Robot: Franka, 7 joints.
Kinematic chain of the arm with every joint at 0, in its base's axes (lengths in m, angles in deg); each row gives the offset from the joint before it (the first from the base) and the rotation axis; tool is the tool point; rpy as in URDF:
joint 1: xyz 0 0 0.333 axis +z
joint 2: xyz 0 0 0 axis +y
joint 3: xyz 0 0 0.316 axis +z
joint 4: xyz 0.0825 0 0 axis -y
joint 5: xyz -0.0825 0 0.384 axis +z
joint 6: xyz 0 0 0 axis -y
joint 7: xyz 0.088 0 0 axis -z
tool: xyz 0 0 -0.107 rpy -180 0 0
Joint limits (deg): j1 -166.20..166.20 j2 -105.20..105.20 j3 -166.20..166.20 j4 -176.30..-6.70 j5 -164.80..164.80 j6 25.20..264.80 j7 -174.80..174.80
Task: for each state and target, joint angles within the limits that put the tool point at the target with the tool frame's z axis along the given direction. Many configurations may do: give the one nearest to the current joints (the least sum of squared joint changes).
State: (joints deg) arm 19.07 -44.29 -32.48 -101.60 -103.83 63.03 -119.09
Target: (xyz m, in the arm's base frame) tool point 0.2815 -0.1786 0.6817 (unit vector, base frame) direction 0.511 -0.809 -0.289
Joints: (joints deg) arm 38.81 -70.89 -29.65 -139.23 -99.19 97.22 -119.09
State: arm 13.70 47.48 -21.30 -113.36 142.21 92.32 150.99
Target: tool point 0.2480 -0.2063 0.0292 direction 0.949 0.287 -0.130
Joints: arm -8.85 51.38 -36.01 -150.87 126.58 66.28 150.99
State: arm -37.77 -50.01 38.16 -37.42 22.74 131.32 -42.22
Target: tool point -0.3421 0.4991 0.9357 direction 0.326 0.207 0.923
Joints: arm -46.65 -63.70 18.93 -32.67 7.53 142.56 -42.22
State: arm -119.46 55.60 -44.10 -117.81 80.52 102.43 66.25
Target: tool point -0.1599 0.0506 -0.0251 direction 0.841 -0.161 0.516
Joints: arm -129.56 86.08 -31.32 -126.38 23.96 62.27 66.25
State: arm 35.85 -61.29 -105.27 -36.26 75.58 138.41 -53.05
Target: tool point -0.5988 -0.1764 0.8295 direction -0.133 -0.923 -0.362
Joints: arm -14.05 -25.20 -139.01 -44.66 42.00 101.66 -53.05
